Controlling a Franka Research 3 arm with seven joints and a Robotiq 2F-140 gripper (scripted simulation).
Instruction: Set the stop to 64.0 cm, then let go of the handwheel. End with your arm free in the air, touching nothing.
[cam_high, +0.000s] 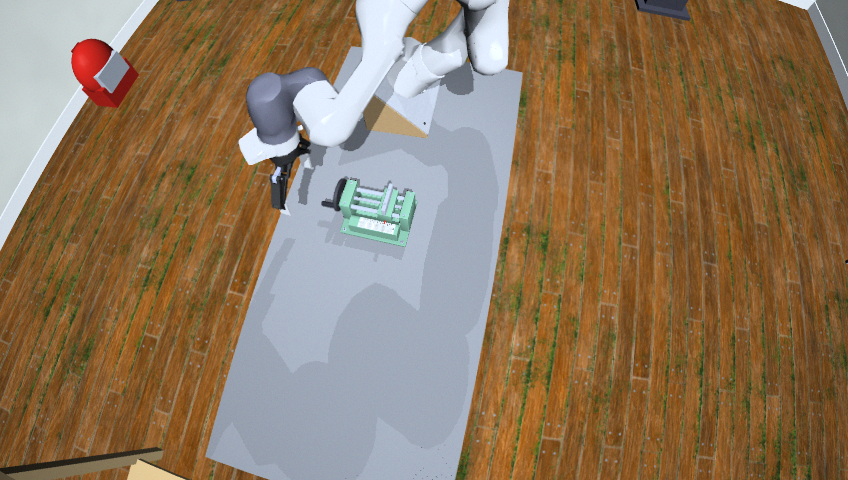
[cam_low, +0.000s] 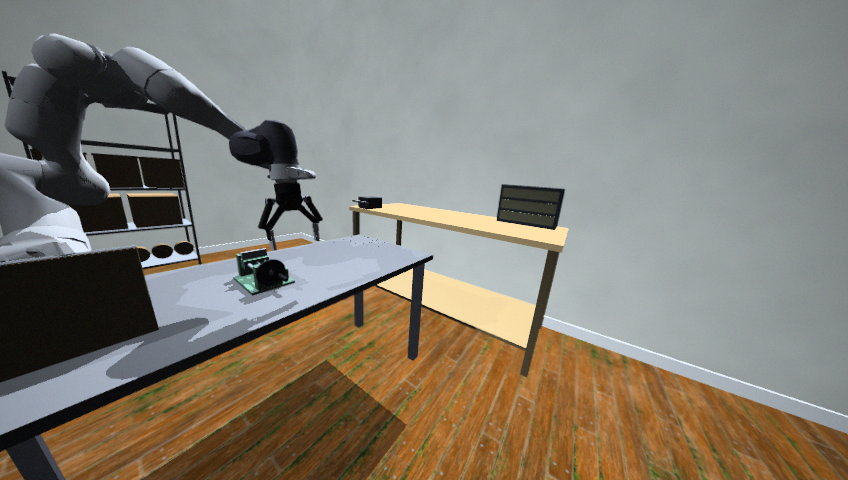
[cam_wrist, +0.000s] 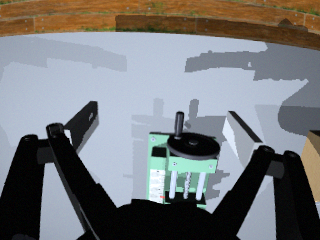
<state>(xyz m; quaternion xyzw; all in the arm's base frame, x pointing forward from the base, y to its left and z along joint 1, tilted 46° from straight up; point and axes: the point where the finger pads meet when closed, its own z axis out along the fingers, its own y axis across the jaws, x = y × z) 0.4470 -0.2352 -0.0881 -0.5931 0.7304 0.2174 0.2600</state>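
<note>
My gripper is now 30 mm past the dark handwheel, 70 mm to the right of it and 140 mm above it. The rest, counted from my hand: stop carriage (10 mm behind, 230 mm to the left, 100 mm below).
</note>
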